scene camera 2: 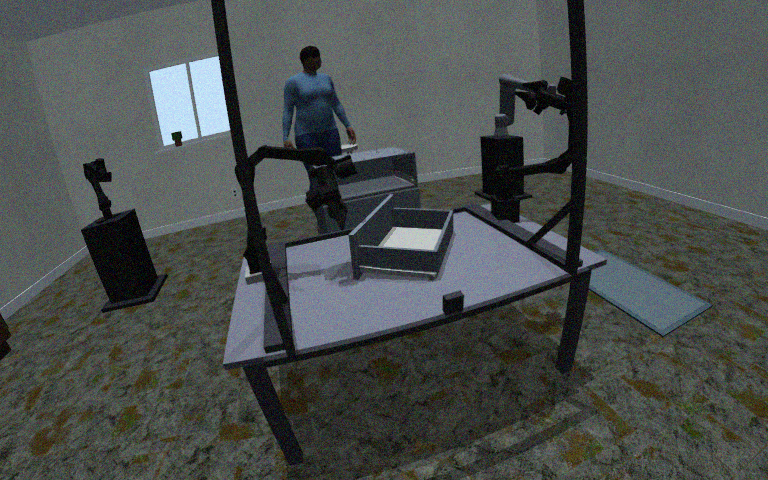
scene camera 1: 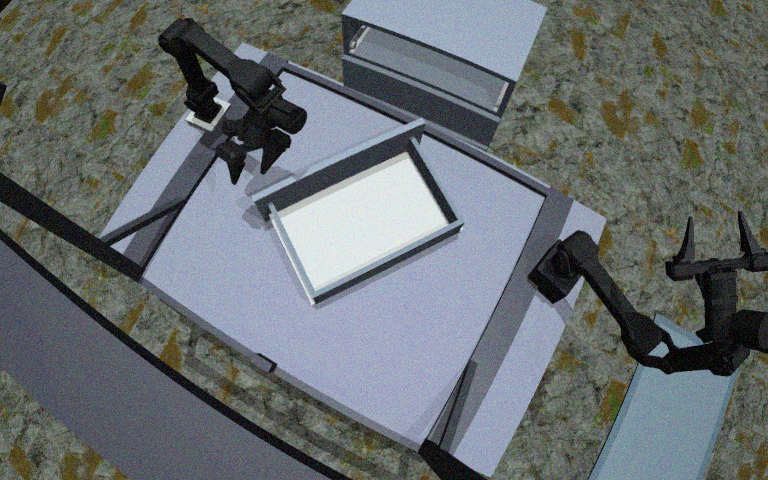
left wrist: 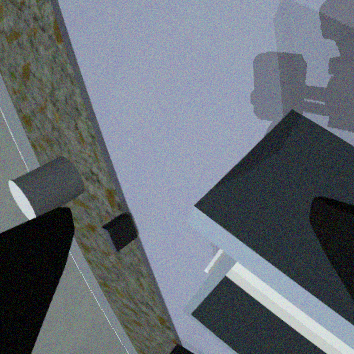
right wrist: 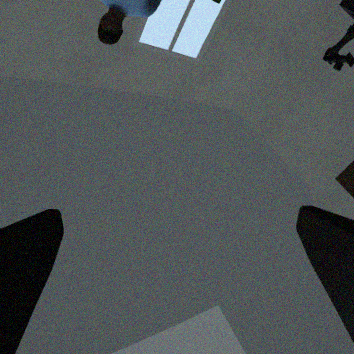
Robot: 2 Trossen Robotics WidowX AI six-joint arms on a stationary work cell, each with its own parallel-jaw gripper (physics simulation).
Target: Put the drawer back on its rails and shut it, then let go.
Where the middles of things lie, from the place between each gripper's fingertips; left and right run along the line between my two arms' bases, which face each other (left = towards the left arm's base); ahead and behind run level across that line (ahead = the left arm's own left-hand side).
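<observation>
Taking the drawer (scene camera 1: 352,216), my left gripper is 9 cm short of it, 25 cm to the left of it and 11 cm above it. The cabinet (scene camera 1: 470,57) is 22 cm to the right of my left hand, 59 cm ahead of it and 11 cm below it.
From my right hand, the drawer is 100 mm behind, 610 mm to the left and 490 mm below. The cabinet is 400 mm ahead of my right hand and 630 mm to the left of it, and it too is 490 mm below that hand.
</observation>
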